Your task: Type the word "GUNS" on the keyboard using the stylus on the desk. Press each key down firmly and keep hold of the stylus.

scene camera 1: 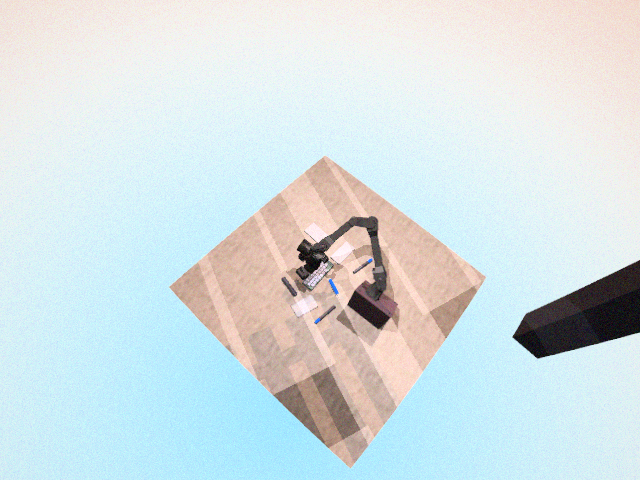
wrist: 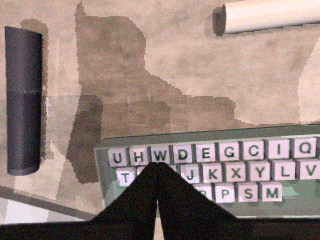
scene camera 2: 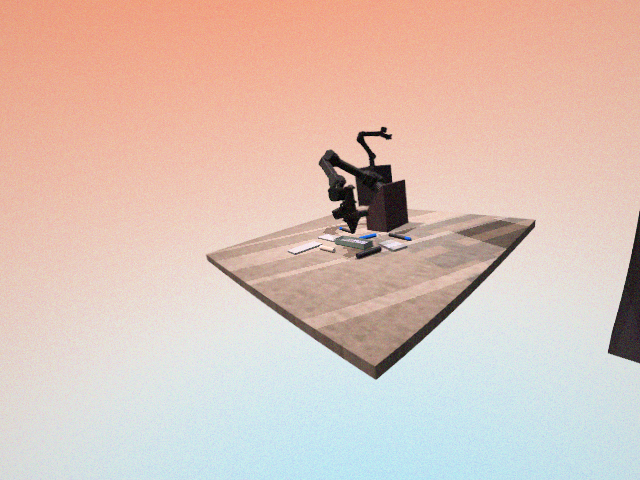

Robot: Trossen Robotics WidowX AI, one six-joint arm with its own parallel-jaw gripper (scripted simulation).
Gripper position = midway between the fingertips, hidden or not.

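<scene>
A dark cylinder [wrist: 28,45] is part of the robot's scene, and the gripper [wrist: 156,169] is shut and holds nothing.
</scene>
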